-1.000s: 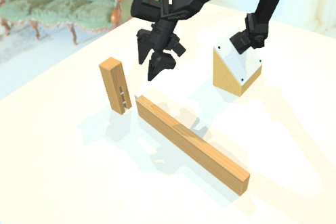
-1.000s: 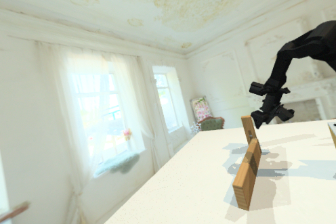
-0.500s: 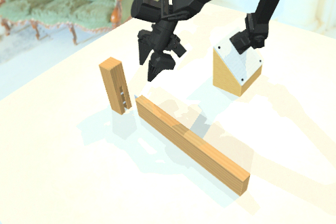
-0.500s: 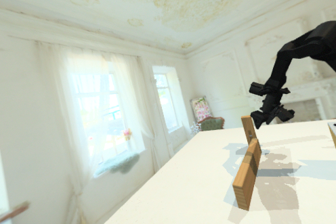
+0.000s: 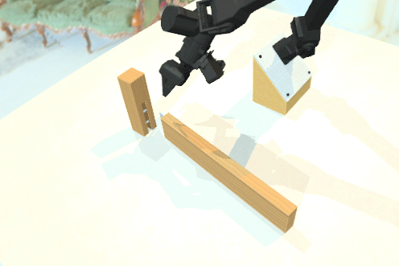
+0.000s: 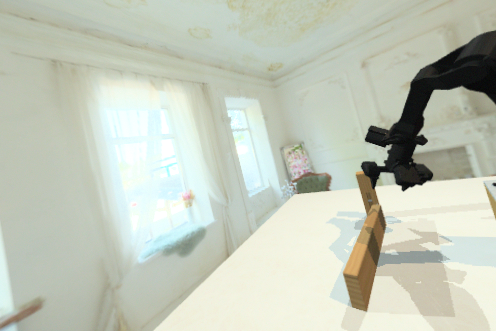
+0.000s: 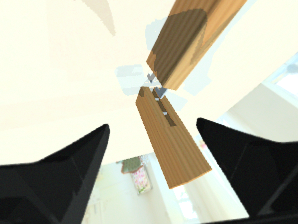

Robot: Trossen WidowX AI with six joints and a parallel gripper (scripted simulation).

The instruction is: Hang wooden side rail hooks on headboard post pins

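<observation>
Now: gripper tip 7 cm short of the headboard post, 6 cm to the left of it and 4 cm above it.
</observation>
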